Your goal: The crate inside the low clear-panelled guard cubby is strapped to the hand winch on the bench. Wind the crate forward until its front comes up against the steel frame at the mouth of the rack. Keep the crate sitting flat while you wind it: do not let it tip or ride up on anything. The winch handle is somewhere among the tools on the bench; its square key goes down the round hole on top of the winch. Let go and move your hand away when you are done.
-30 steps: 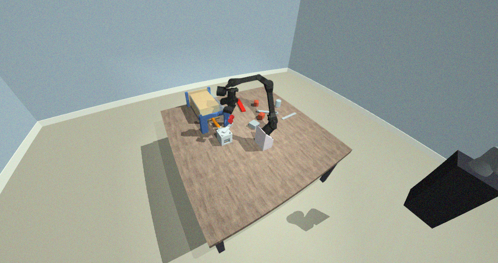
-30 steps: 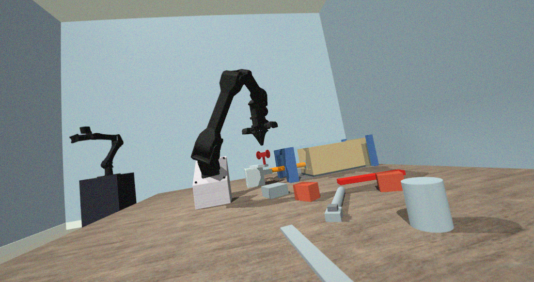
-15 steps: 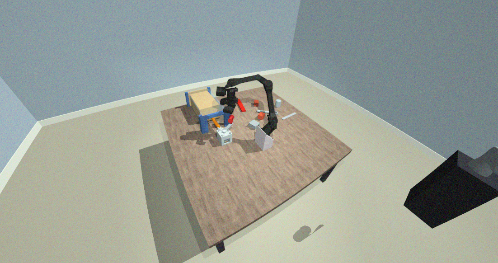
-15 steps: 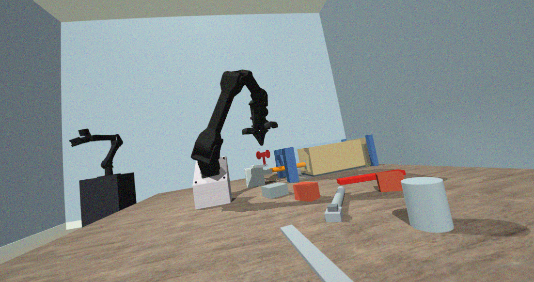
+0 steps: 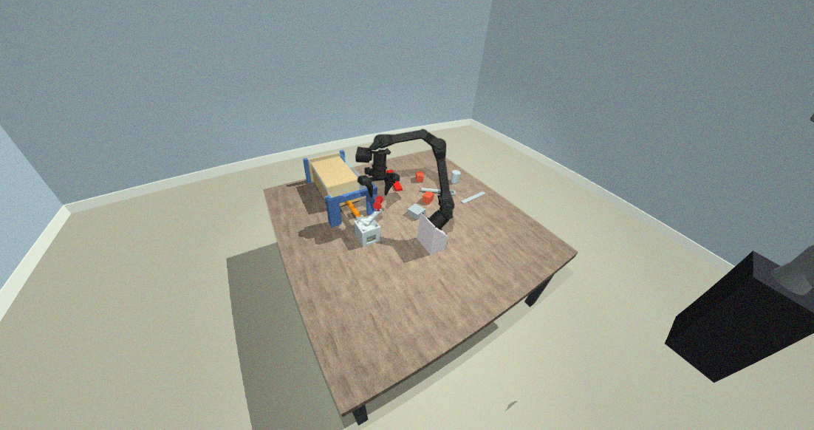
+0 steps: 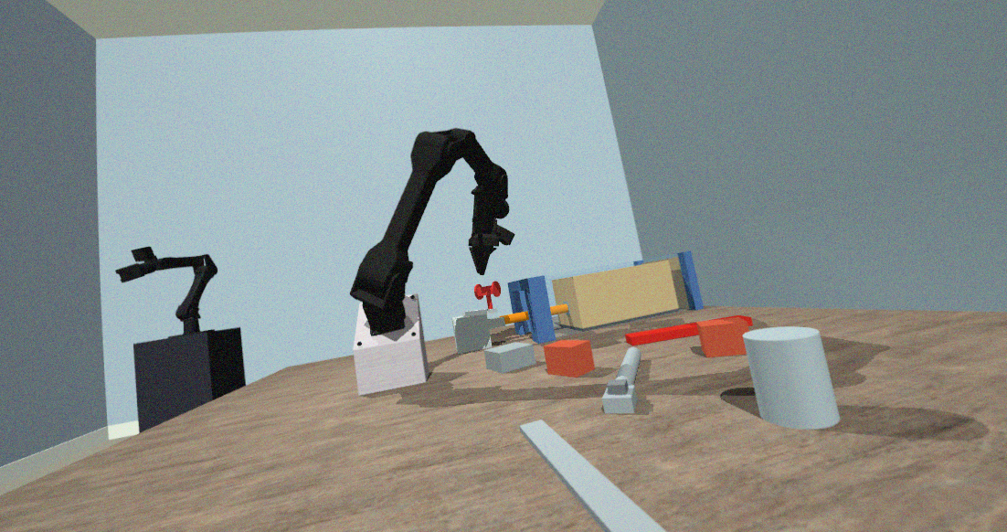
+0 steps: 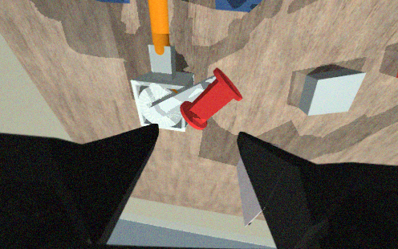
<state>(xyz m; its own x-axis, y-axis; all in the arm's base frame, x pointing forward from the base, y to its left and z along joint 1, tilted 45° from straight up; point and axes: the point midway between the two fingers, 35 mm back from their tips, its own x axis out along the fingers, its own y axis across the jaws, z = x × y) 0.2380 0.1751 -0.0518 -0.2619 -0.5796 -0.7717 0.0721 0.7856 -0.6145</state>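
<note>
Right now my gripper tip is 10 mm short of the red knob, 10 mm to the left of it and 60 mm above it. Round my gripper tip: blue steel frame (120 mm ahead, 80 mm to the left, 90 mm below); then winch handle (10 mm behind, 30 mm to the left, 90 mm below); then grey winch (50 mm behind, 70 mm to the left, 160 mm below).
</note>
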